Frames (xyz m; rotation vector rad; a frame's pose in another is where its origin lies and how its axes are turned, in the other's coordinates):
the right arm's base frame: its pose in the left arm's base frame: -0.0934 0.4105 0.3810 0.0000 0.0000 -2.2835
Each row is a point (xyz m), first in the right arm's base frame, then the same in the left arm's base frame.
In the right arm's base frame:
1: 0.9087 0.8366 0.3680
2: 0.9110 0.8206 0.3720
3: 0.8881 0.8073 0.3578
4: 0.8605 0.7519 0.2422
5: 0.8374 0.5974 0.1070
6: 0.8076 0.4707 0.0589
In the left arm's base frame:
1: -0.0546 -0.8241 0.7490
2: -0.0682 -0.8153 0.7530
3: -0.0633 -0.7893 0.7388
4: -0.0872 -0.7322 0.6232
5: -0.1890 -0.6137 0.4880
6: -0.2653 -0.5083 0.4399

